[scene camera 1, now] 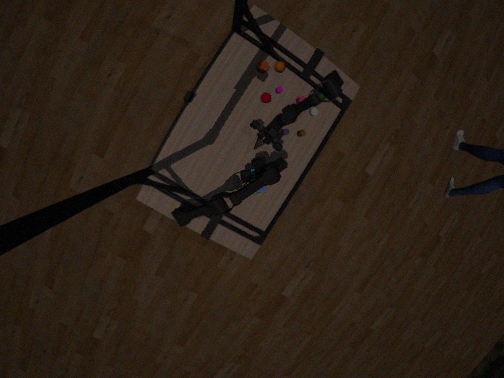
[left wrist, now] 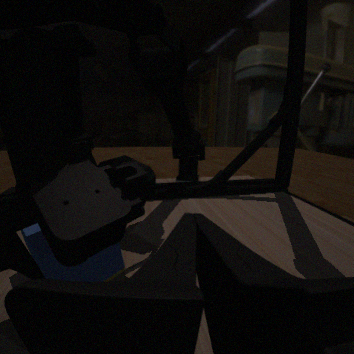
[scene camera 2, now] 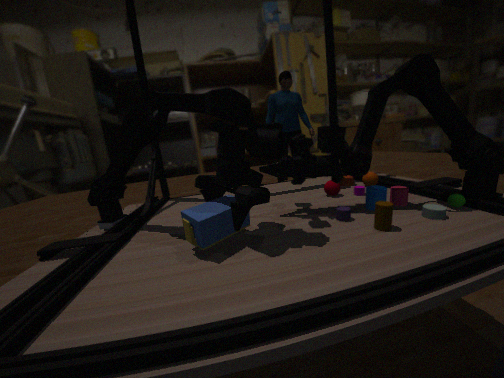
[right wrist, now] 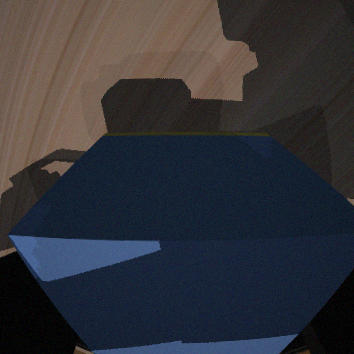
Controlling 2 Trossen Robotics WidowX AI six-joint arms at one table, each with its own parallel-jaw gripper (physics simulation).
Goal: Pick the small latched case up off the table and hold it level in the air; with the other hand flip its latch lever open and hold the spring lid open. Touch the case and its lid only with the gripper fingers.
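Frame: origin at the left arm's base, x ahead, y left, z up, level; centimetres.
Seen in the pictures: left gripper, between the fingertips: (scene camera 1: pixel 254 149) (left wrist: pixel 191 220) (scene camera 2: pixel 259 169); right gripper, between the fingertips: (scene camera 1: pixel 255 175) (left wrist: pixel 77 264) (scene camera 2: pixel 226 225); left arm's base, origin of its link: (scene camera 2: pixel 478 193); right arm's base, origin of its link: (scene camera 1: pixel 182 212) (left wrist: pixel 187 177) (scene camera 2: pixel 112 219).
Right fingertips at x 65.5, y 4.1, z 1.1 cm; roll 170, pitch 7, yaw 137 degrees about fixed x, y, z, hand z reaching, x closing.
Note:
Pixels of each thing's top centre, then the offset from my right fingertips to it. Level surfaces: height alone.
- small blue case, centre of its top: (left wrist: pixel 57 210) (scene camera 2: pixel 213 204) (scene camera 1: pixel 257 181) dx +1.6, dy +2.0, dz +5.8 cm
- yellow latch, centre of its top: (scene camera 2: pixel 186 219) dx +5.9, dy +6.6, dz +4.8 cm
- wooden table, height of its surface: dz -3.0 cm
- red ball, centre of its top: (scene camera 2: pixel 332 180) (scene camera 1: pixel 266 96) dx -33.4, dy -23.1, dz +2.3 cm
- orange ball, centre of its top: (scene camera 2: pixel 370 171) (scene camera 1: pixel 281 64) dx -50.8, dy -29.1, dz +2.6 cm
- blue cylinder, centre of its top: (scene camera 2: pixel 376 187) dx -39.1, dy -7.8, dz +2.6 cm
- brown cylinder, centre of its top: (scene camera 2: pixel 384 203) dx -33.4, dy +3.5, dz +2.5 cm
- pink cylinder, centre of its top: (scene camera 2: pixel 399 187) dx -46.3, dy -8.6, dz +1.6 cm
The small blue case (scene camera 2: pixel 211 223) (right wrist: pixel 182 211) (left wrist: pixel 88 265) has a yellow latch (scene camera 2: pixel 188 230) on its left end. It sits tilted, low over the wooden table (scene camera 2: pixel 273 285); I cannot tell whether its bottom edge touches. In scene camera 1 only a blue sliver of the case (scene camera 1: pixel 261 190) shows under the right arm. My right gripper (scene camera 2: pixel 236 217) is shut on the case from above. My left gripper (left wrist: pixel 191 220) (scene camera 1: pixel 258 144) (scene camera 2: pixel 278 169) is shut and empty, hovering apart from the case on its far side, with its tips pointing past it.
Small coloured shapes stand at the table's far end: a red ball (scene camera 2: pixel 332 187) (scene camera 1: pixel 265 97), an orange ball (scene camera 2: pixel 370 178), a blue cylinder (scene camera 2: pixel 376 196), a brown cylinder (scene camera 2: pixel 383 215), a pink cylinder (scene camera 2: pixel 399 196). A black frame (scene camera 2: pixel 138 112) rims the table.

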